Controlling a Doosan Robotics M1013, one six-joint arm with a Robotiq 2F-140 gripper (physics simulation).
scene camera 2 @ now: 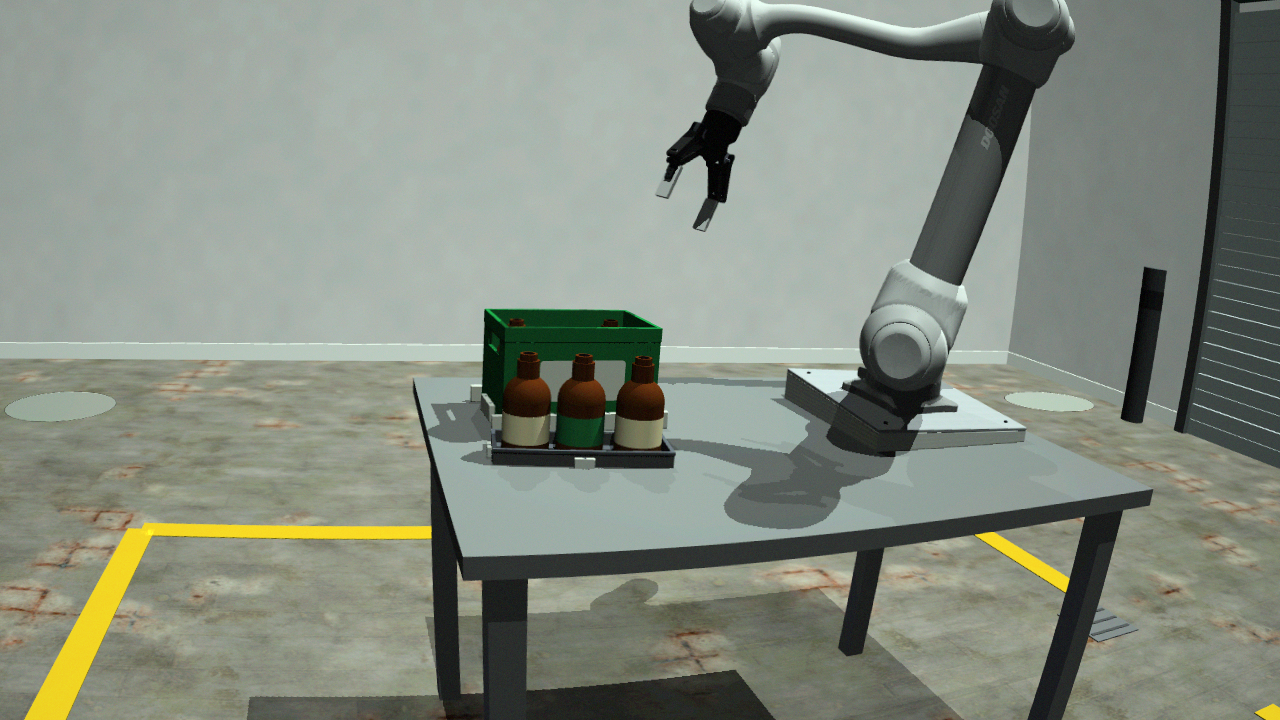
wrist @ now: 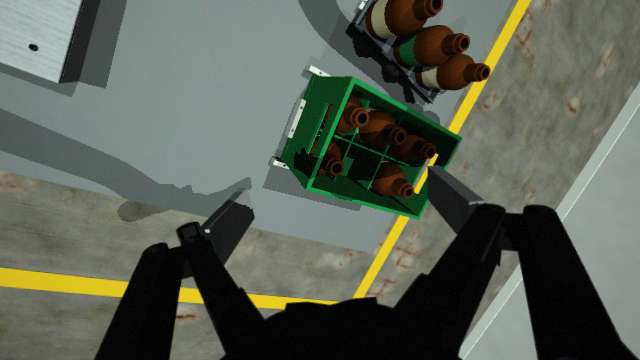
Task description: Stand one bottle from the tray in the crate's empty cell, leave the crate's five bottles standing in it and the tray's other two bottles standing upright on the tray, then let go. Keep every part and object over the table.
My gripper shows in scene camera 2 and in the wrist view. One and the same spot on my gripper: [wrist: 565, 309] is [scene camera 2: 698, 137].
